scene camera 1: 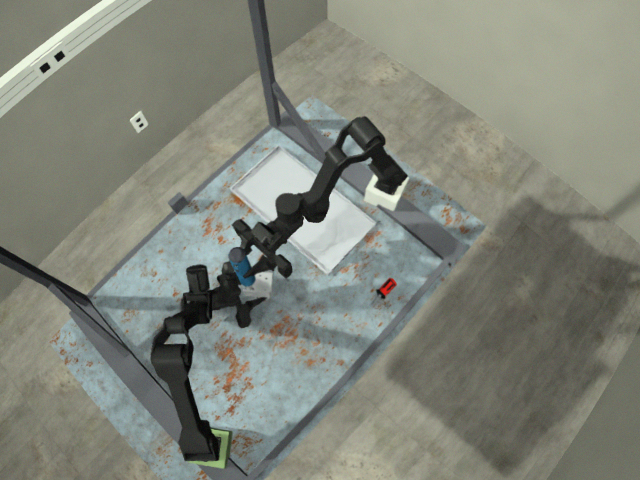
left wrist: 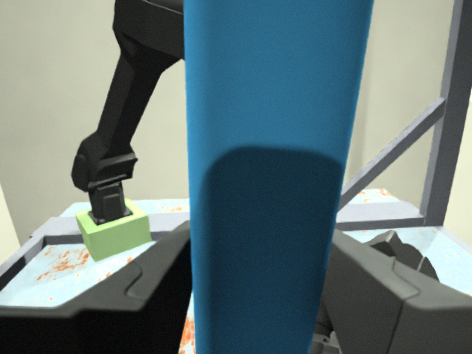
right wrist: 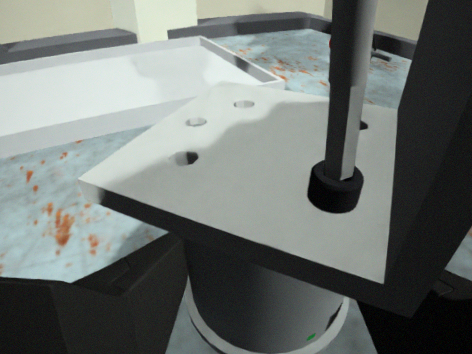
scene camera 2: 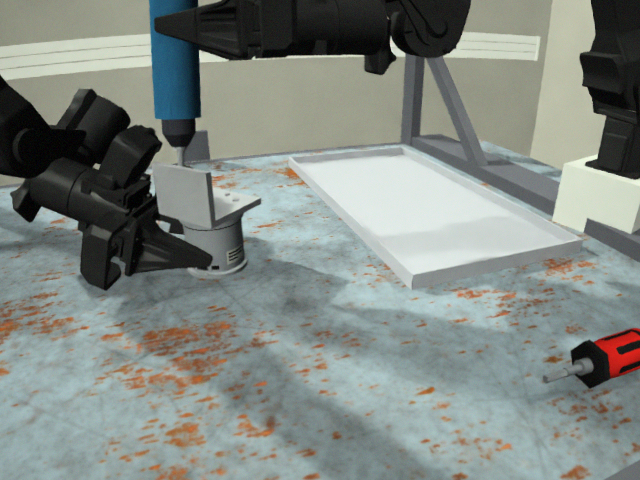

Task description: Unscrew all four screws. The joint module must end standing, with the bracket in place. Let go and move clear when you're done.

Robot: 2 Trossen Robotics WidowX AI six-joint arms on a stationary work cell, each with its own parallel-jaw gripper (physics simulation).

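Frame: origin at the left arm's base, x ahead, y left, z up, level; metres.
Where they show: left gripper, between the fingertips: (scene camera 1: 237, 272) (left wrist: 253, 232) (scene camera 2: 154, 27); right gripper, between the fingertips: (scene camera 1: 264, 287) (scene camera 2: 222, 247); left arm's base, origin of its link: (scene camera 1: 387, 183) (scene camera 2: 619, 168); right arm's base, origin of its link: (scene camera 1: 208, 447) (left wrist: 110, 213).
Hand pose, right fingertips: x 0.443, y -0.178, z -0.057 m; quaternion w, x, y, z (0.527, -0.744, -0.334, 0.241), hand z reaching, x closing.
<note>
Things, the pixels of their centre, and the offset from my right fingertips.
- grey joint module, middle of its body: (right wrist: 270, 230) (scene camera 2: 213, 235) dx +0.006, dy -0.005, dz +0.013 m
- light grey bracket, middle of its body: (right wrist: 282, 72) (scene camera 2: 208, 185) (scene camera 1: 258, 282) dx +0.006, dy -0.005, dz +0.065 m
- blue screwdriver, middle of its body: (left wrist: 250, 337) (scene camera 2: 175, 69) (scene camera 1: 244, 273) dx +0.021, dy -0.019, dz +0.172 m
- black screw, middle of its body: (right wrist: 329, 207) dx +0.029, dy -0.013, dz +0.044 m
- white tray, middle of its body: (right wrist: 36, 91) (scene camera 2: 405, 193) (scene camera 1: 301, 205) dx -0.282, dy -0.034, dz -0.011 m
- red screwdriver, middle of its body: (scene camera 2: 596, 362) (right wrist: 361, 49) (scene camera 1: 382, 292) dx -0.148, dy +0.307, dz -0.004 m
- white block, middle of its body: (scene camera 2: 611, 197) (right wrist: 153, 14) (scene camera 1: 386, 189) dx -0.443, dy +0.178, dz +0.019 m
- green block, middle of its body: (left wrist: 113, 227) (scene camera 1: 210, 446) dx +0.464, dy +0.097, dz +0.008 m
The grey joint module (scene camera 2: 219, 245) (right wrist: 260, 300) stands upright with the light grey bracket (scene camera 1: 263, 281) (scene camera 2: 183, 193) (right wrist: 250, 175) on top. My right gripper (scene camera 2: 199, 245) (right wrist: 267, 239) is shut on the module's body, low down. My left gripper (scene camera 2: 173, 25) (left wrist: 253, 232) is shut on the blue screwdriver (scene camera 1: 241, 271) (scene camera 2: 176, 77) (left wrist: 275, 100), held upright above the bracket. In the right wrist view the driver's tip meets the head of a black screw (right wrist: 335, 196) beside the bracket's upright wall. Several holes without screw heads show in the plate; one behind the shaft is partly hidden.
The white tray (scene camera 1: 289, 175) (scene camera 2: 361, 180) (right wrist: 75, 90) lies beyond the module. A red screwdriver (scene camera 1: 387, 287) (scene camera 2: 620, 352) lies on the table at the right. The arms stand on a white block (scene camera 1: 379, 198) (scene camera 2: 594, 196) and a green block (scene camera 1: 223, 449) (left wrist: 117, 239).
</note>
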